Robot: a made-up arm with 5 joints.
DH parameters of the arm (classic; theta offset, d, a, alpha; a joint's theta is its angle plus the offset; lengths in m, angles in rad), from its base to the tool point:
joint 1: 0 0.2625 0 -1.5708
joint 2: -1.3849 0 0.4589 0
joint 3: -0.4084 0 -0.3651 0
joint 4: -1.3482 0 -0.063 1.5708
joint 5: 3.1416 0.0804 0 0
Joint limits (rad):
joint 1: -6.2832..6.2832
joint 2: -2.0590..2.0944
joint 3: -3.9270..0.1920
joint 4: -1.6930..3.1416
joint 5: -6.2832..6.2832
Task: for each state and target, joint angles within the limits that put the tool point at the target. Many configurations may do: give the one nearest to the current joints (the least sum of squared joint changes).
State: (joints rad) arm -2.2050 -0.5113 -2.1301 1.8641 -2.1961
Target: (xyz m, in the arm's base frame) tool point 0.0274 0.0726 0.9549
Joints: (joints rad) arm -1.9316 -0.8159 -1.8389 2.0553 -2.1961
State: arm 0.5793 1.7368 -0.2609 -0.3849 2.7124
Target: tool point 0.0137 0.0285 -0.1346
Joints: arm 1.1228 1.8043 -0.3371 -0.3826 2.7124
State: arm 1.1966 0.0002 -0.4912 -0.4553 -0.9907
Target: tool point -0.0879 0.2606 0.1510
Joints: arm 1.8961 0.5719 -0.1064 -0.2843 -0.9907
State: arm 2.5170 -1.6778 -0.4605 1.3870 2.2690
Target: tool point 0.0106 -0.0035 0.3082
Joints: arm 2.8227 -1.5437 0.1398 1.2747 2.2690
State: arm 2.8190 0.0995 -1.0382 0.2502 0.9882
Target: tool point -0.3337 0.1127 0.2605
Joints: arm 2.8159 0.1882 -0.3618 0.3967 0.9882
